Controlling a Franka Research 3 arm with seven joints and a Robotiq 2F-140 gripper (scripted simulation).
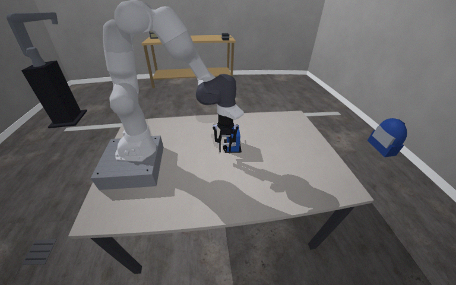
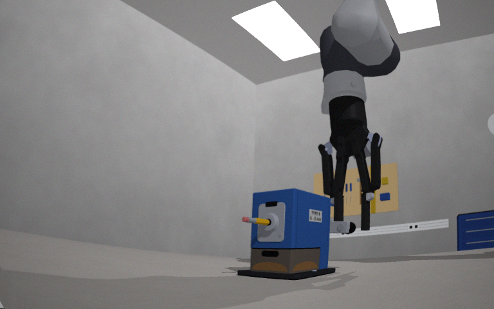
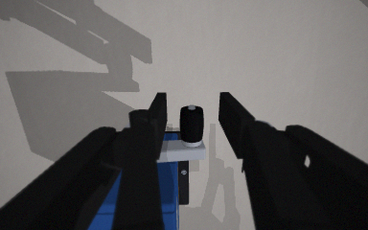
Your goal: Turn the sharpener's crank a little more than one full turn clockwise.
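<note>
The black knob lies 2 cm below my hand and 1 cm to the left of it.
</note>
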